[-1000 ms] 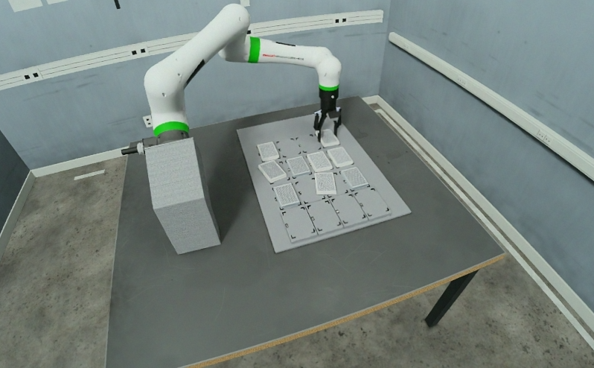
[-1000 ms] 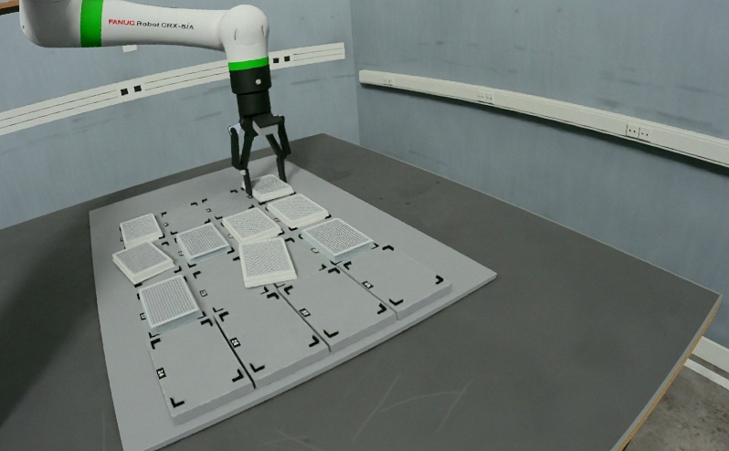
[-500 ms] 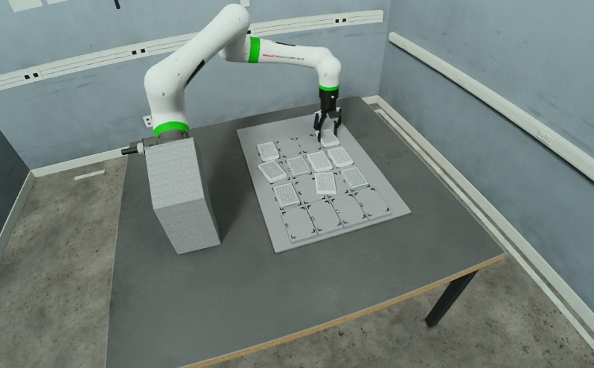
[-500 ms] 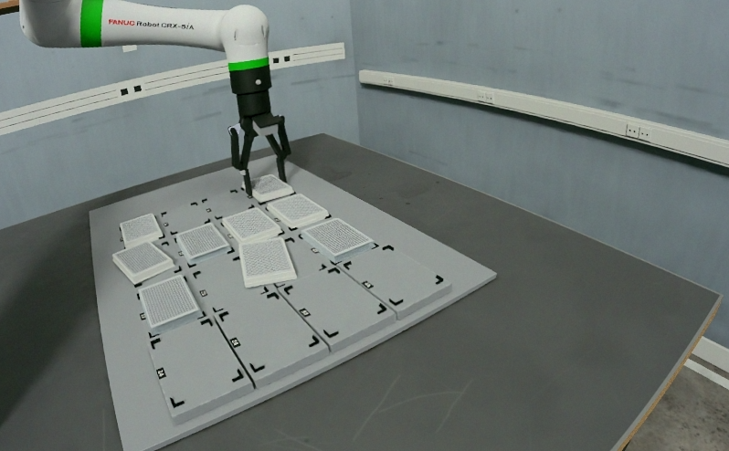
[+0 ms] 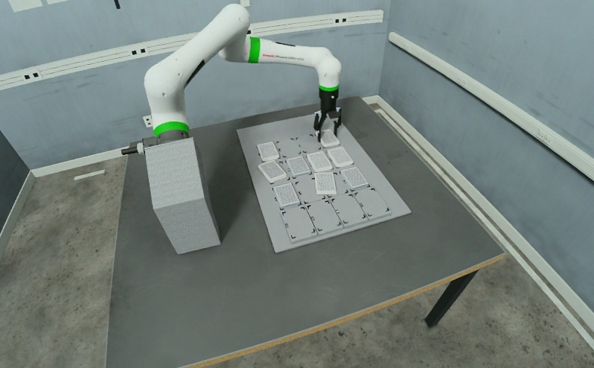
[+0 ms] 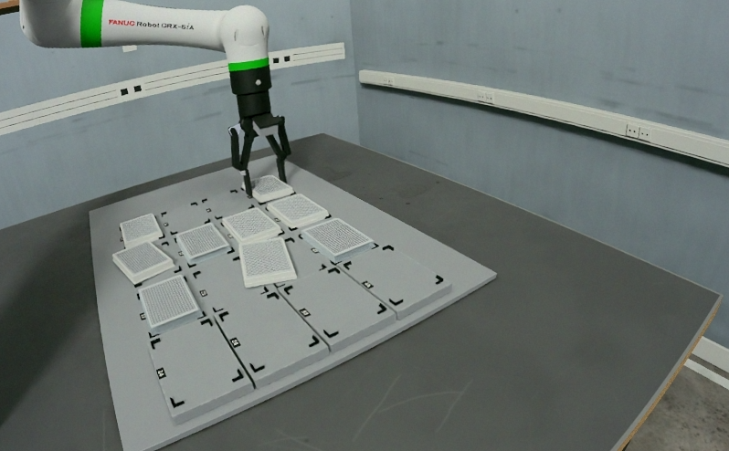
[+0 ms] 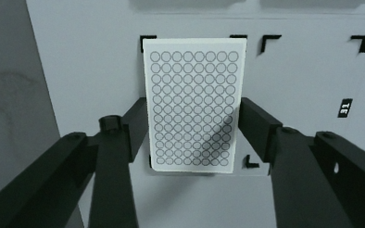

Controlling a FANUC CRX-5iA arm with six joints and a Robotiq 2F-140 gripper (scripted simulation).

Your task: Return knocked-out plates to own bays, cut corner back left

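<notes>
My hand is 260 mm past the label 22, 160 mm to the left of it and 30 mm above it. The rest, counted from my hand: bay label 330 mm to the right, 50 mm behind, 30 mm below; then 384-well plate 330 mm behind, 320 mm to the right, 30 mm below.
</notes>
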